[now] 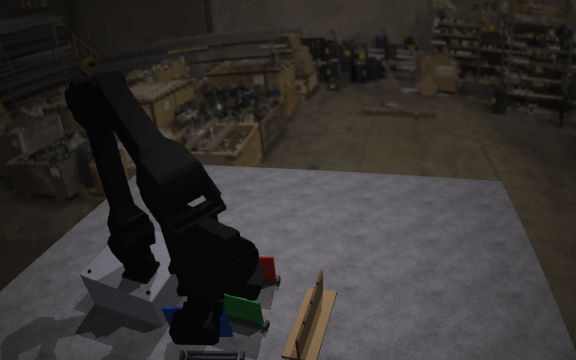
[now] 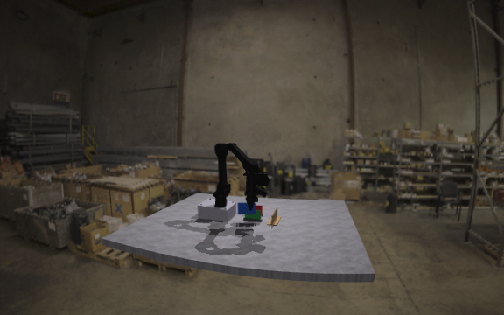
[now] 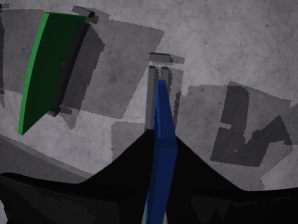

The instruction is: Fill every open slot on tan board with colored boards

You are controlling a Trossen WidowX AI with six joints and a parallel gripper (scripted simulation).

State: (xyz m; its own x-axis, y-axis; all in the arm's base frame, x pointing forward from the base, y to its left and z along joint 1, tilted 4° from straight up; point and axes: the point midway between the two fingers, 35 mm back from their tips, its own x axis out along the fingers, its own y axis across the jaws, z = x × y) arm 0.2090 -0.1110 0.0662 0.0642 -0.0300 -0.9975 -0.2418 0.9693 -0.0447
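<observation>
Now: gripper tip 130 mm short of the tan board, 110 mm to the right of it and 70 mm above it. From my gripper tip the other things lie so: blue board (20 mm behind, 10 mm to the right); green board (100 mm to the left, 70 mm below); red board (210 mm to the left, 70 mm below, 10 mm behind).
</observation>
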